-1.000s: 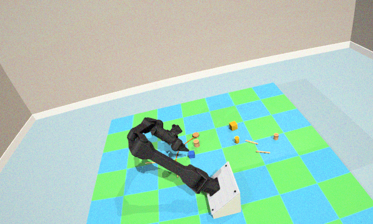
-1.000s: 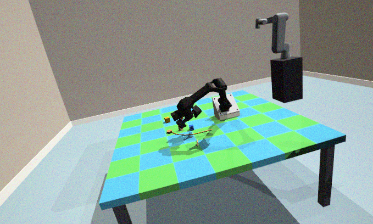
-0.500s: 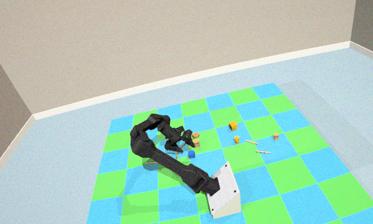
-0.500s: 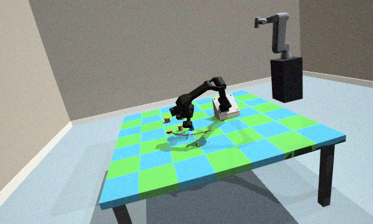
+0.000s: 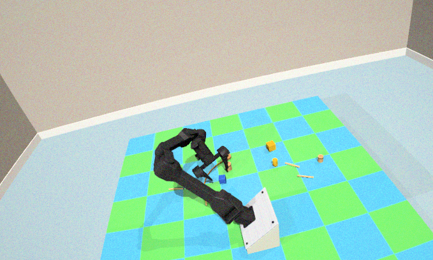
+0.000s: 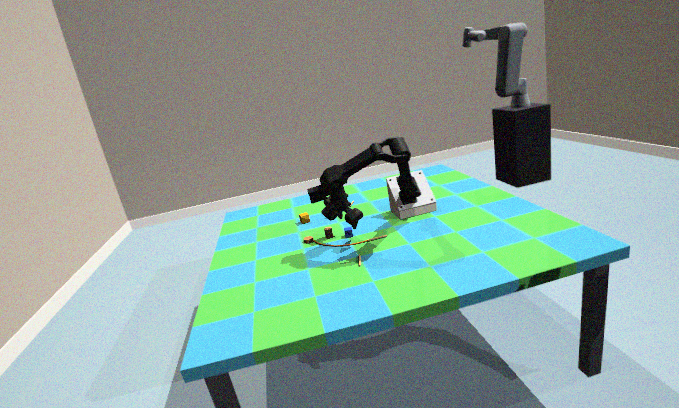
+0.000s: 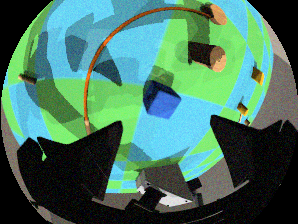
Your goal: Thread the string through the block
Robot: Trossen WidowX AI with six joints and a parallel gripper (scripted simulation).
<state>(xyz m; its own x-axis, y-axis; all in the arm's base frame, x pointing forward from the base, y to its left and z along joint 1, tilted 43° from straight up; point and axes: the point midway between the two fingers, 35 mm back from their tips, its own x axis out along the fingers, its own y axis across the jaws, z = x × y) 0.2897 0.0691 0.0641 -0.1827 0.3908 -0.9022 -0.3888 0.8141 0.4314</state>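
Right now the blue block is 4 cm below my gripper tip. The rest, counted from my gripper tip: thin wooden stick: 7 cm behind, 9 cm to the left, 5 cm below; brown cylinder: 8 cm ahead, 4 cm to the right, 3 cm below; round wooden button: 16 cm ahead, 5 cm to the right, 5 cm below.
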